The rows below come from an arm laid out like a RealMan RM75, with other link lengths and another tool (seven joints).
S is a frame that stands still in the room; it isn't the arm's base.
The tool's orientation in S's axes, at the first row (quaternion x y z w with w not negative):
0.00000 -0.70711 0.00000 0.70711
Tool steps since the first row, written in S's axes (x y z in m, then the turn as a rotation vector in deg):
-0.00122 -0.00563 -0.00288 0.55 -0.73 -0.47
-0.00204 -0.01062 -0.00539 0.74 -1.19 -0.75
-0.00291 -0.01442 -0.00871 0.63 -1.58 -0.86
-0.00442 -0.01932 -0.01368 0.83 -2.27 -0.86
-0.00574 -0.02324 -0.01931 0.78 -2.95 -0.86
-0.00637 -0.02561 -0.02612 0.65 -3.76 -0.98
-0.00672 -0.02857 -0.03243 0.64 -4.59 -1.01
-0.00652 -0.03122 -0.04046 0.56 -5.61 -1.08
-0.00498 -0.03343 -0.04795 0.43 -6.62 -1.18
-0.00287 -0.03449 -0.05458 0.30 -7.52 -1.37
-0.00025 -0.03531 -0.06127 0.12 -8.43 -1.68
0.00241 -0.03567 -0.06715 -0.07 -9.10 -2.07
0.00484 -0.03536 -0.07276 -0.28 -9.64 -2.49
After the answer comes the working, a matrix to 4 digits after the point.
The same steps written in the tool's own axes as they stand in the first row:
-0.00288 -0.00563 0.00122 -0.47 -0.73 -0.55
-0.00539 -0.01062 0.00204 -0.75 -1.19 -0.74
-0.00871 -0.01442 0.00291 -0.86 -1.58 -0.63
-0.01368 -0.01932 0.00442 -0.86 -2.27 -0.83
-0.01931 -0.02324 0.00574 -0.86 -2.95 -0.78
-0.02612 -0.02561 0.00637 -0.98 -3.76 -0.65
-0.03243 -0.02857 0.00672 -1.01 -4.59 -0.64
-0.04046 -0.03122 0.00652 -1.08 -5.61 -0.56
-0.04795 -0.03343 0.00498 -1.18 -6.62 -0.43
-0.05458 -0.03449 0.00287 -1.37 -7.52 -0.30
-0.06127 -0.03531 0.00025 -1.68 -8.43 -0.12
-0.06715 -0.03567 -0.00241 -2.07 -9.10 0.07
-0.07276 -0.03536 -0.00484 -2.49 -9.64 0.28

The tool's axes in the first row as the columns of a matrix, in S's axes (rounded; the answer above uses it unrounded):
0.0000 0.0000 -1.0000
0.0000 1.0000 0.0000
1.0000 0.0000 0.0000

